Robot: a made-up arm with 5 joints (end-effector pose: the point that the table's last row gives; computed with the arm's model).
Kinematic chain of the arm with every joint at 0, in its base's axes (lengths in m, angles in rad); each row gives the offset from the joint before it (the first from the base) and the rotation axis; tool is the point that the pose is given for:
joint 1: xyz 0 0 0.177 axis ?
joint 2: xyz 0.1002 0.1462 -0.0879 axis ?
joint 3: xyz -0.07 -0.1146 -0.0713 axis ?
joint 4: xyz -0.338 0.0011 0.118 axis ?
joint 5: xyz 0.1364 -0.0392 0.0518 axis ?
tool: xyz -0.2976 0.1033 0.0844
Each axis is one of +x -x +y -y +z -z.
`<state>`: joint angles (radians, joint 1 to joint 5).
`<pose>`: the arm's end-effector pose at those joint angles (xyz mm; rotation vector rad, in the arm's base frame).
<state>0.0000 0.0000 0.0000 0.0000 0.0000</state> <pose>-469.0 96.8 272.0 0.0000 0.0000 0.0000</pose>
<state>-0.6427 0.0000 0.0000 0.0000 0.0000</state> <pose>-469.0 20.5 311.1 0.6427 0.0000 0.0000</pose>
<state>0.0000 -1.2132 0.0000 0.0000 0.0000</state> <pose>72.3 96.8 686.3 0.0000 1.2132 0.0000</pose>
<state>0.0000 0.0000 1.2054 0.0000 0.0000</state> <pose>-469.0 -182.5 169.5 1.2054 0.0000 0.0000</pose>
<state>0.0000 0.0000 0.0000 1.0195 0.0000</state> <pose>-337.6 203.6 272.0 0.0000 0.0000 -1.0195</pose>
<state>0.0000 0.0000 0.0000 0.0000 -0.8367</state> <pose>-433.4 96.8 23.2 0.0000 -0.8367 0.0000</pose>
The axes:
joint 1: -x
joint 2: -y
joint 3: +x
joint 4: -z
joint 5: +y

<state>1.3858 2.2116 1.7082 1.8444 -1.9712</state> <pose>524.0 -222.8 -60.8 0.4428 -1.8525 0.1239</pose>
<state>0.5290 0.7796 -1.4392 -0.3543 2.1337</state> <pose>185.4 220.9 -296.2 -0.8228 0.9231 -1.8749</pose>
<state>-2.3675 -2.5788 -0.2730 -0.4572 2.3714</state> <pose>249.1 -112.8 558.2 2.1353 0.0097 -1.7382</pose>
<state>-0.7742 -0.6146 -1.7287 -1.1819 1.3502</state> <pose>-413.9 416.5 434.7 -1.8961 1.6337 0.9952</pose>
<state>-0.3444 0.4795 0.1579 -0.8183 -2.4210</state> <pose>-64.2 394.8 -7.1 1.1711 -2.8836 0.0173</pose>
